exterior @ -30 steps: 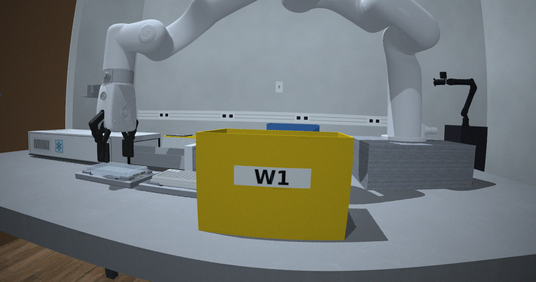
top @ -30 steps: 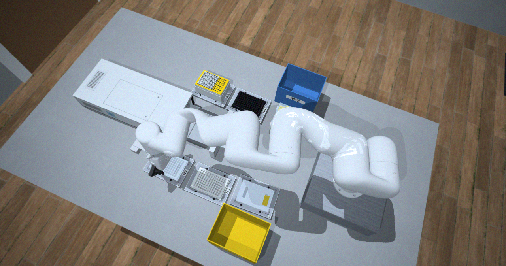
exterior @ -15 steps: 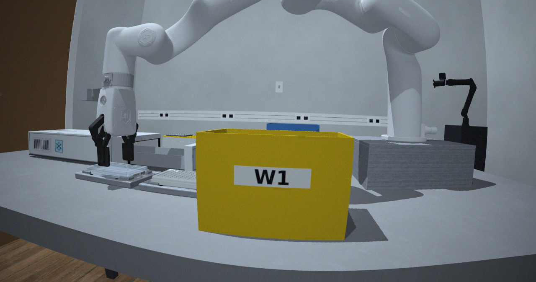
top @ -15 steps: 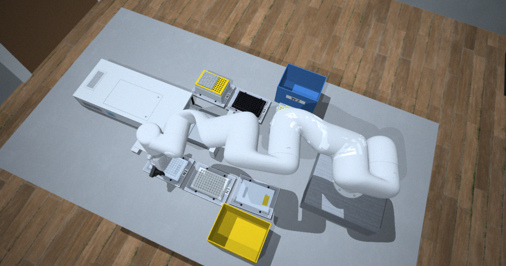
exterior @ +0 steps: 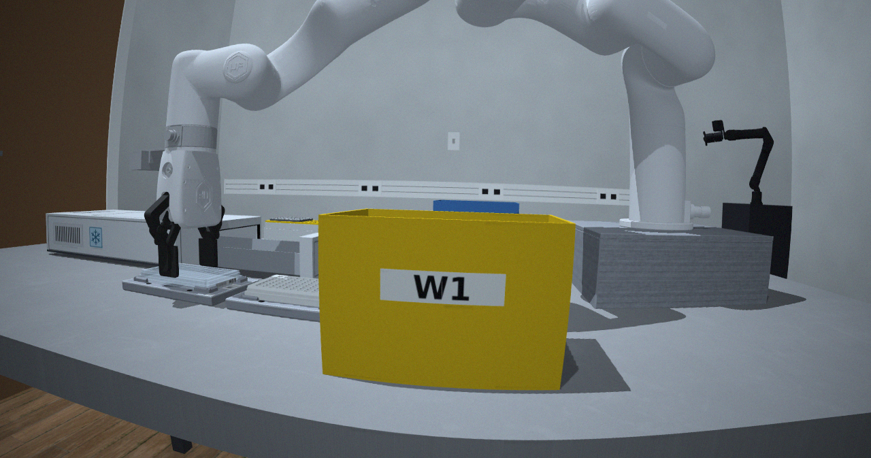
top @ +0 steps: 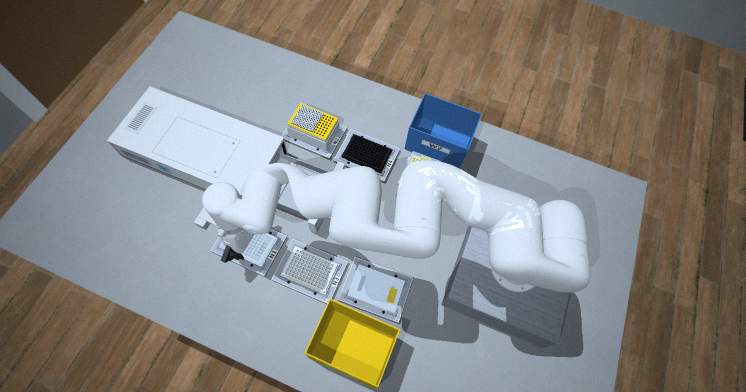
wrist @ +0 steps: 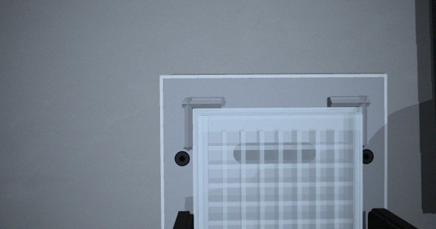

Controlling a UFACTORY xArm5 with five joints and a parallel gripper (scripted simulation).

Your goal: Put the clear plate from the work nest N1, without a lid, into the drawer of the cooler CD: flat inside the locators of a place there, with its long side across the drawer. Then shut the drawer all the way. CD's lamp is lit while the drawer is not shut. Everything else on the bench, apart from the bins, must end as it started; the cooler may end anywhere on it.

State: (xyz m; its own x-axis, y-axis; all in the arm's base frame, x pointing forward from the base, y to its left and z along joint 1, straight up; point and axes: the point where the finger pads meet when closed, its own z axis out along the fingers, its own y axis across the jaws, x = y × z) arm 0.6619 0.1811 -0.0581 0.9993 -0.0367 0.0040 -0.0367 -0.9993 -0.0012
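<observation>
Now: hand 2 cm above the clear plate. From my hand the other things lie so: drawer: 19 cm to the right, 2 cm behind; white well plate: 18 cm behind, 2 cm below; nest N1: 3 cm below.
</observation>
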